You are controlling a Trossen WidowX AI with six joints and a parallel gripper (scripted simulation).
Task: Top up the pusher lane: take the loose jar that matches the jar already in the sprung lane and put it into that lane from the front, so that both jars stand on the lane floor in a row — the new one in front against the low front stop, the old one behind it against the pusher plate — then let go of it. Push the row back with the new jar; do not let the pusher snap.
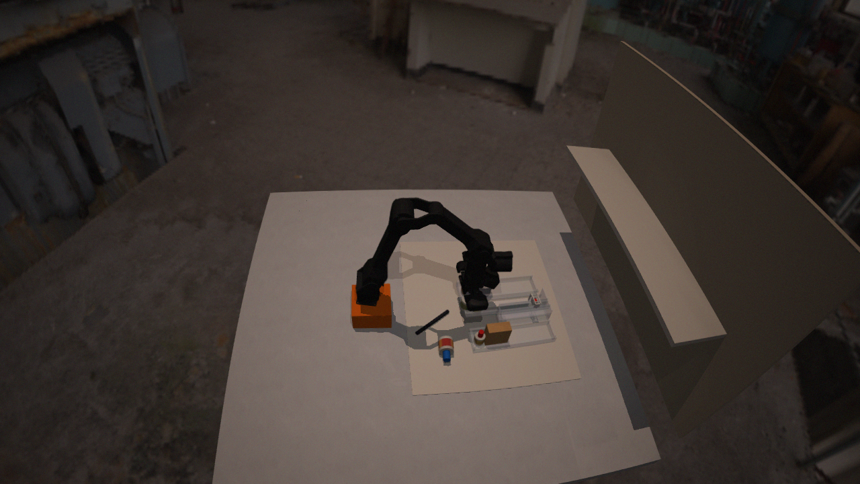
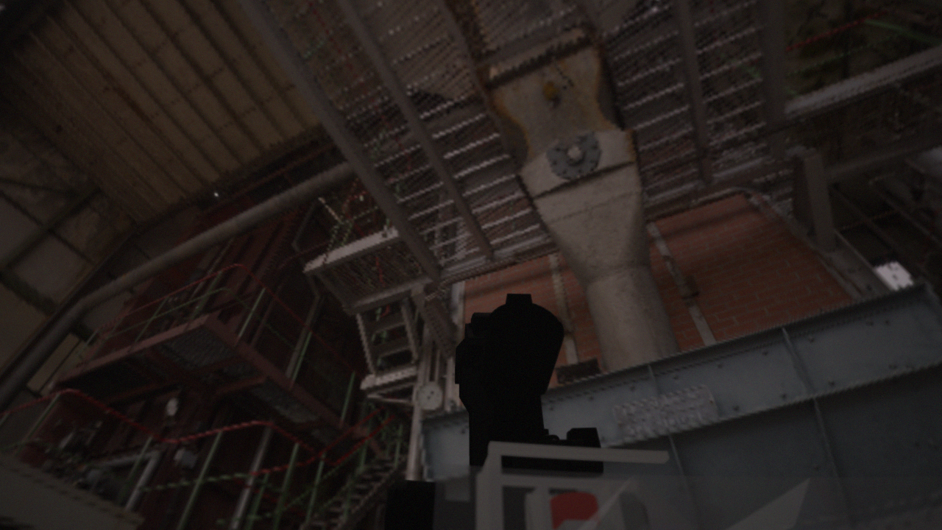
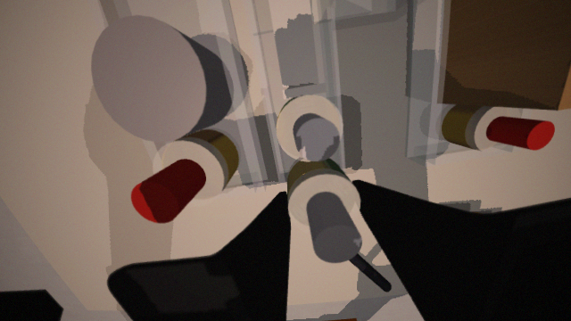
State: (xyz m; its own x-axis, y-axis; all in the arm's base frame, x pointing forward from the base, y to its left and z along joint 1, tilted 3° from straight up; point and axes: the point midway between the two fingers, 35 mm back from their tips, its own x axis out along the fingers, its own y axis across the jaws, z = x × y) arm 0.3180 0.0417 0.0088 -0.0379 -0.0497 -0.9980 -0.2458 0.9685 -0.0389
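Right now my gripper tip is 50 mm short of the grey cylinder, 90 mm to the right of it and 20 mm above it. From my gripper tip the other things lie so: pusher plate: 150 mm ahead, 10 mm to the left; brown box: 100 mm ahead, 110 mm to the right, 10 mm below; black rod: 100 mm behind, 60 mm to the right, 50 mm below.
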